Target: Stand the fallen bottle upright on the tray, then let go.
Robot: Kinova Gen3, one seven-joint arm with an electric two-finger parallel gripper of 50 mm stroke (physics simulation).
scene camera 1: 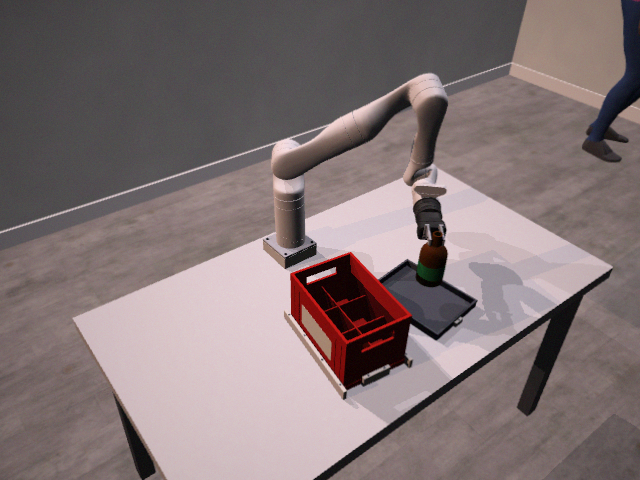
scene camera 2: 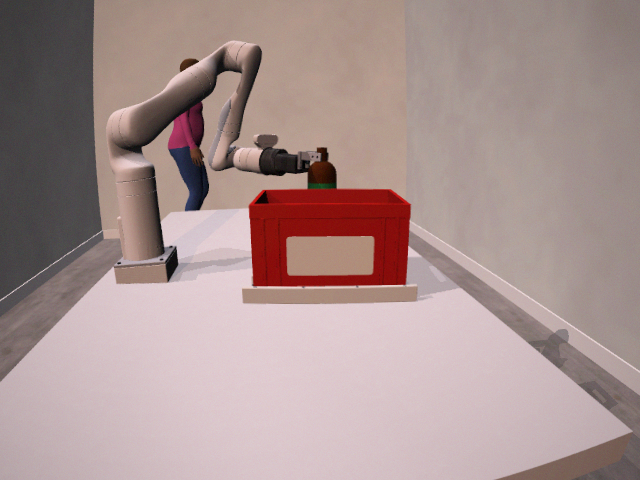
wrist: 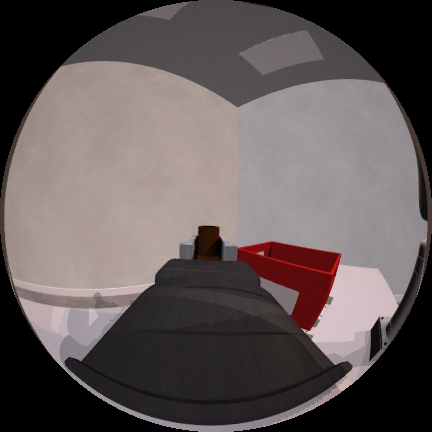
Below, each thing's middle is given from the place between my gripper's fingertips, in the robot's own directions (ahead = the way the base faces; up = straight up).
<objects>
I see the brown bottle (scene camera 1: 432, 261) 5 cm below my hand and 1 cm behind it.
</objects>
